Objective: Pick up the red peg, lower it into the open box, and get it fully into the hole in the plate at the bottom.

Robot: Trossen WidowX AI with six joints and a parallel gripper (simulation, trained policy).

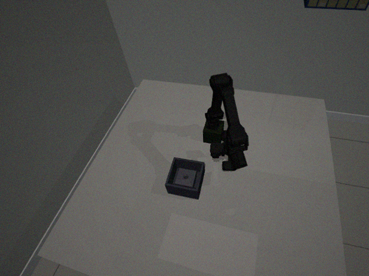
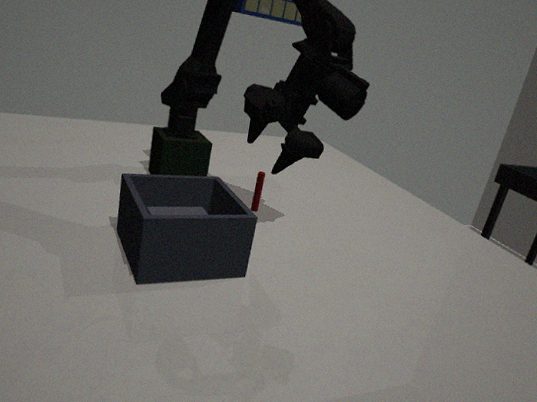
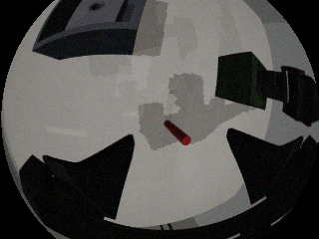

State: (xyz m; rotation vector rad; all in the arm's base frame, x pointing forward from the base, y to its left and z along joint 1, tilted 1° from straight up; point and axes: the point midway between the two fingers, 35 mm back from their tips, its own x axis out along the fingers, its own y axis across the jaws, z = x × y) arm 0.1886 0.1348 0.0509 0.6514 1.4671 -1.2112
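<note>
My gripper tip is now 80 mm above the red peg, 30 mm past it and 20 mm to the right of it. From my gripper tip the other things lie so: grey plate 160 mm ahead, 150 mm to the right, 70 mm below; then dark blue box 160 mm ahead, 150 mm to the right, 90 mm below.
</note>
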